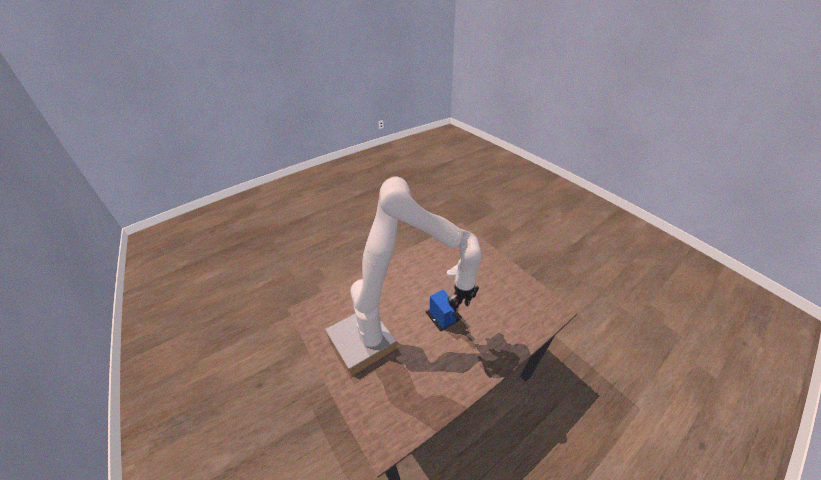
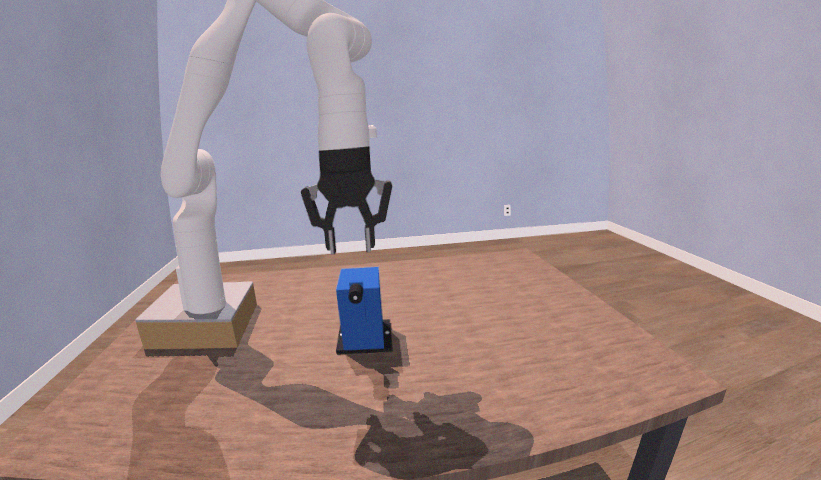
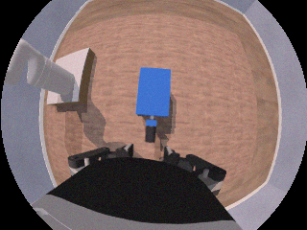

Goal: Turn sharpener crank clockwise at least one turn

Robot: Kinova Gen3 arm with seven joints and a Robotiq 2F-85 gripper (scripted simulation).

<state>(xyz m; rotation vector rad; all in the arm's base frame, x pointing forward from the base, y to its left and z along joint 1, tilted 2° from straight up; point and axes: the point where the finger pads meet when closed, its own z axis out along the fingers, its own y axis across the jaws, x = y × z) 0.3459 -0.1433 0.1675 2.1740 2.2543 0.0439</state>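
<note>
My gripper is now 9 cm above the crank knob and 2 cm to the right of it. Also, from my hand: crank 10 cm below, 2 cm to the left.
</note>
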